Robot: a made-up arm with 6 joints. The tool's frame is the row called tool.
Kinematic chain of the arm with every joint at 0, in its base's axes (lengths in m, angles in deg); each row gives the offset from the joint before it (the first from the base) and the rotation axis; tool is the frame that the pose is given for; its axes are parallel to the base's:
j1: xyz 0 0 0.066 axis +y
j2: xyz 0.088 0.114 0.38 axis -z
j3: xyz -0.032 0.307 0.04 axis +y
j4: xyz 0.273 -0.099 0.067 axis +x
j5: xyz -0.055 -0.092 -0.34 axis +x
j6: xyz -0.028 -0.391 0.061 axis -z
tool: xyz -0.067 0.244 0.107
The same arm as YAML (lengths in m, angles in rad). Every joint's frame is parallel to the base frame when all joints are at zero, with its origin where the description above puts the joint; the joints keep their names.
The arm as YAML. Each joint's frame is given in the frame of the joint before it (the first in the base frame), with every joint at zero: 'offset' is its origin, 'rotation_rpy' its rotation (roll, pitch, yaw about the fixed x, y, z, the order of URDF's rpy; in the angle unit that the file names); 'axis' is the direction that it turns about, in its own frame. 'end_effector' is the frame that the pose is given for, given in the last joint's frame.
length_unit: m
angle_unit: rad
chain:
  - id: j1
    offset: [0.0, 0.0, 0.066]
    rotation_rpy: [0.0, 0.0, 0.0]
    axis: [0.0, 1.0, 0.0]
  - id: j2
    offset: [0.088, 0.114, 0.38]
    rotation_rpy: [0.0, 0.0, 0.0]
    axis: [0.0, 0.0, -1.0]
  - id: j3
    offset: [-0.032, 0.307, 0.04]
    rotation_rpy: [0.0, 0.0, 0.0]
    axis: [0.0, 1.0, 0.0]
  - id: j4
    offset: [0.273, -0.099, 0.067]
    rotation_rpy: [0.0, 0.0, 0.0]
    axis: [1.0, 0.0, 0.0]
  - id: j5
    offset: [-0.055, -0.092, -0.34]
    rotation_rpy: [0.0, 0.0, 0.0]
    axis: [1.0, 0.0, 0.0]
  - id: j6
    offset: [-0.028, -0.391, 0.061]
    rotation_rpy: [0.0, 0.0, 0.0]
    axis: [0.0, 0.0, -1.0]
end_effector:
  offset: [-0.067, 0.244, 0.107]
  rotation_rpy: [0.0, 0.0, 0.0]

